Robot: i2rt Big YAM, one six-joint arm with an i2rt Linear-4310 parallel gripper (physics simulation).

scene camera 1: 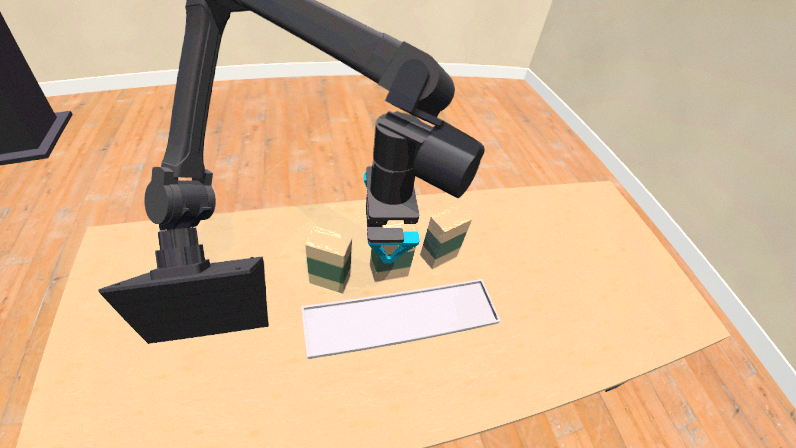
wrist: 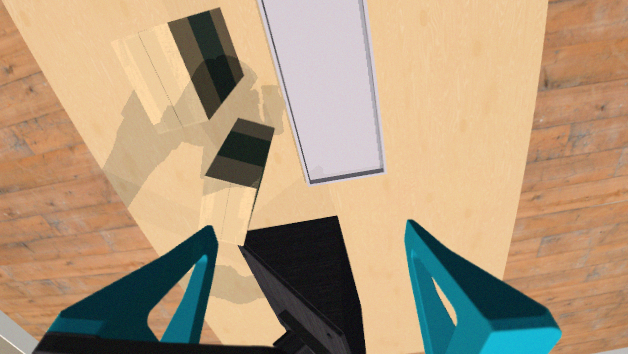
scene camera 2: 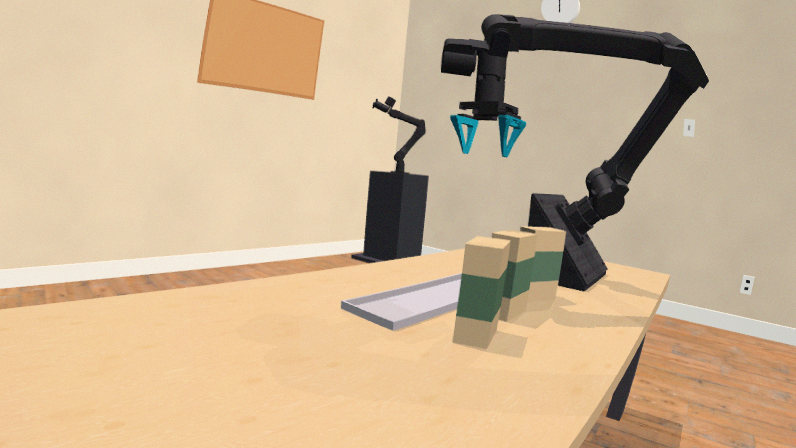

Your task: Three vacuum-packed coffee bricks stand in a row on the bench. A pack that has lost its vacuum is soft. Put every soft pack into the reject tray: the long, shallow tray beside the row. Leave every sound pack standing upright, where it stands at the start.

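Frame: origin at the arm's base, x right, y ahead, z up, level; centimetres.
Seen in the pictures: gripper, fingertip midpoint: [scene camera 1: 385,237] [wrist: 308,232] [scene camera 2: 484,155]; arm's base at its link origin: [scene camera 1: 183,272] [wrist: 314,344] [scene camera 2: 570,224].
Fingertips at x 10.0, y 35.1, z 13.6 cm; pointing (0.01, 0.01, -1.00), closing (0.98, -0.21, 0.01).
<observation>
Offsets run from my fingertips to a thing's top centre. Level surfaces: height alone.
Three tan coffee packs with green bands stand upright in a row. The left pack of scene camera 1 [scene camera 1: 328,261] [scene camera 2: 547,267] [wrist: 244,150] is nearest the arm's base. The middle pack @[dy +6.9, dx -10.8, dz -12.8 cm] [scene camera 1: 392,271] [scene camera 2: 519,278] [wrist: 206,65] is partly hidden by my gripper in scene camera 1. The right pack @[dy +20.3, dx -12.2, dz -12.8 cm] [scene camera 1: 443,244] [scene camera 2: 481,296] does not show in the wrist view. I cannot tell by sight which are soft. The pale, shallow reject tray @[dy +6.2, dx +1.7, dz -25.4 cm] [scene camera 1: 389,322] [scene camera 2: 367,317] [wrist: 330,90] lies beside the row, empty where it shows. My gripper [scene camera 2: 485,154] [wrist: 308,232] is open and empty, pointing down high above the packs' tops.
The arm's black base mount [scene camera 1: 206,306] [scene camera 2: 568,244] [wrist: 310,265] stands on the bench @[dz -26.8 cm] [scene camera 1: 557,250] [scene camera 2: 222,361] [wrist: 450,100], near the left pack. A second small arm on a dark pedestal [scene camera 2: 395,214] stands on the floor, away from the bench.
</observation>
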